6 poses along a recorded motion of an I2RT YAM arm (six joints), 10 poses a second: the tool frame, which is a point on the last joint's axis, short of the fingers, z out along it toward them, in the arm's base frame.
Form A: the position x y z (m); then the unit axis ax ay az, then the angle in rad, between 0 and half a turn.
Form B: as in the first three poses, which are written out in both.
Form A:
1: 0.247 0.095 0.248 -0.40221 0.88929 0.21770 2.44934
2: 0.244 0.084 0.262 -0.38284 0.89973 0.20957 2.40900
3: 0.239 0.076 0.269 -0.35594 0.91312 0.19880 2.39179
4: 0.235 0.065 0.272 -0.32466 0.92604 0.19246 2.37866
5: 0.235 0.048 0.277 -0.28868 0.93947 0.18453 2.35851
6: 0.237 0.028 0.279 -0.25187 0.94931 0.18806 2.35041
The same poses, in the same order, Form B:
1: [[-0.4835 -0.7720 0.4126 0.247], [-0.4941 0.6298 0.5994 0.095], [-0.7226 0.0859 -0.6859 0.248], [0 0 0 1]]
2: [[-0.4879 -0.7407 0.4619 0.244], [-0.4604 0.6679 0.5848 0.084], [-0.7416 0.0727 -0.6669 0.262], [0 0 0 1]]
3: [[-0.5124 -0.6983 0.4997 0.239], [-0.4274 0.7121 0.5569 0.076], [-0.7448 0.0718 -0.6634 0.269], [0 0 0 1]]
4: [[-0.5412 -0.6510 0.5323 0.235], [-0.3850 0.7546 0.5314 0.065], [-0.7476 0.0827 -0.6590 0.272], [0 0 0 1]]
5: [[-0.5663 -0.5936 0.5717 0.235], [-0.3332 0.7994 0.4999 0.048], [-0.7538 0.0926 -0.6506 0.277], [0 0 0 1]]
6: [[-0.5950 -0.5409 0.5945 0.237], [-0.2734 0.8317 0.4832 0.028], [-0.7558 0.1249 -0.6428 0.279], [0 0 0 1]]
